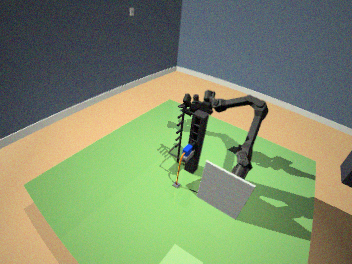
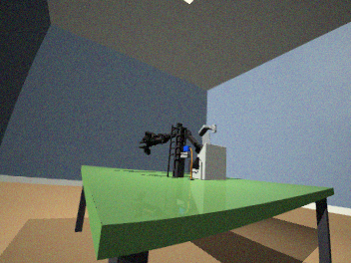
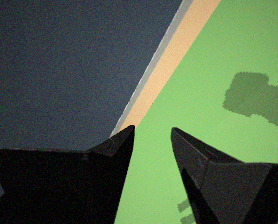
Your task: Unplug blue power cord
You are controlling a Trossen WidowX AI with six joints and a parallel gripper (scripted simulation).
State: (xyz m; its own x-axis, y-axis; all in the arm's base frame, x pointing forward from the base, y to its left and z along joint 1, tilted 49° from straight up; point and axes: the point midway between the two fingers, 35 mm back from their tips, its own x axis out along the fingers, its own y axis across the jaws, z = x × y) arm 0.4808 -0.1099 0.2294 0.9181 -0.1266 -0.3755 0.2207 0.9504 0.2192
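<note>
Now: gripper tip 26 cm to the right of the blue plug and 25 cm past it.
</note>
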